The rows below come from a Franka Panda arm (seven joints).
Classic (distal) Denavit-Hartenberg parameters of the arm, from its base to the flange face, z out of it. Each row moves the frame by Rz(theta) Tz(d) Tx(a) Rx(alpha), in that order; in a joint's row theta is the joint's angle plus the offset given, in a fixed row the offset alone. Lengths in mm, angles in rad.
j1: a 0; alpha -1.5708; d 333; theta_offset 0
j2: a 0; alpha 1.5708; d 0; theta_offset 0
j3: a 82.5; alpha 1.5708; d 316; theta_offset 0
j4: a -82.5; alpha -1.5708; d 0; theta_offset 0
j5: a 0; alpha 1.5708; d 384; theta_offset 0
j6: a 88; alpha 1.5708; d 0; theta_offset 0
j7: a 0; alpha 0; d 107; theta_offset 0
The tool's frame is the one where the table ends.
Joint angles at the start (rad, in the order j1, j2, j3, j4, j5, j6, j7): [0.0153 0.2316 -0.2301 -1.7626 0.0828 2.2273 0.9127]
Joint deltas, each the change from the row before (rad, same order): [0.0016 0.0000 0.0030 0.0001 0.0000 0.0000 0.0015]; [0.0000 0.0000 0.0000 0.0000 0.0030 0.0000 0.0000]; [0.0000 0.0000 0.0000 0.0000 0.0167 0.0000 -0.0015]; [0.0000 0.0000 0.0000 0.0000 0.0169 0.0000 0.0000]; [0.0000 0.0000 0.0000 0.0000 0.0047 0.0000 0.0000]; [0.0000 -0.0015 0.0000 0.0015 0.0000 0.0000 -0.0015]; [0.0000 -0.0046 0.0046 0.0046 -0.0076 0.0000 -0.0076]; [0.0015 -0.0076 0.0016 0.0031 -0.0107 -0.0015 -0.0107]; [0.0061 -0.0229 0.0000 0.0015 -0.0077 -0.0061 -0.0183]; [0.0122 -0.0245 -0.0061 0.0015 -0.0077 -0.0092 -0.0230]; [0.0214 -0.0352 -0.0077 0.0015 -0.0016 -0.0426 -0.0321]
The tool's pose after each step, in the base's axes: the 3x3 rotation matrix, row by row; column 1 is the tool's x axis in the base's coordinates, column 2 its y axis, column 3 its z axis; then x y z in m. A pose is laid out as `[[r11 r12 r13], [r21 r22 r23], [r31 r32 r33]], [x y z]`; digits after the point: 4 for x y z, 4 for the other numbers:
[[0.3889 -0.8906 0.2359], [-0.9127 -0.4073 -0.0332], [0.1257 -0.2024 -0.9712]], [0.6349 -0.1223 0.4589]
[[0.3877 -0.8909 0.2365], [-0.9135 -0.4057 -0.0309], [0.1235 -0.2041 -0.9711]], [0.6349 -0.1222 0.4589]
[[0.3824 -0.8923 0.2397], [-0.9172 -0.3980 -0.0181], [0.1115 -0.2129 -0.9707]], [0.6350 -0.1217 0.4589]
[[0.3758 -0.8943 0.2430], [-0.9214 -0.3886 -0.0051], [0.0990 -0.2220 -0.9700]], [0.6352 -0.1212 0.4589]
[[0.3739 -0.8948 0.2439], [-0.9225 -0.3859 -0.0015], [0.0955 -0.2244 -0.9698]], [0.6352 -0.1210 0.4589]
[[0.3751 -0.8935 0.2468], [-0.9219 -0.3875 -0.0018], [0.0972 -0.2268 -0.9691]], [0.6353 -0.1211 0.4606]
[[0.3882 -0.8859 0.2541], [-0.9153 -0.4028 -0.0062], [0.1079 -0.2302 -0.9672]], [0.6359 -0.1186 0.4656]
[[0.4036 -0.8769 0.2610], [-0.9068 -0.4213 -0.0134], [0.1217 -0.2313 -0.9653]], [0.6355 -0.1170 0.4718]
[[0.4257 -0.8613 0.2774], [-0.8943 -0.4472 -0.0160], [0.1379 -0.2413 -0.9606]], [0.6326 -0.1134 0.4863]
[[0.4514 -0.8430 0.2925], [-0.8787 -0.4770 -0.0188], [0.1554 -0.2485 -0.9561]], [0.6288 -0.1094 0.5015]
[[0.4932 -0.8210 0.2877], [-0.8561 -0.5167 -0.0067], [0.1542 -0.2430 -0.9577]], [0.6210 -0.1000 0.5193]

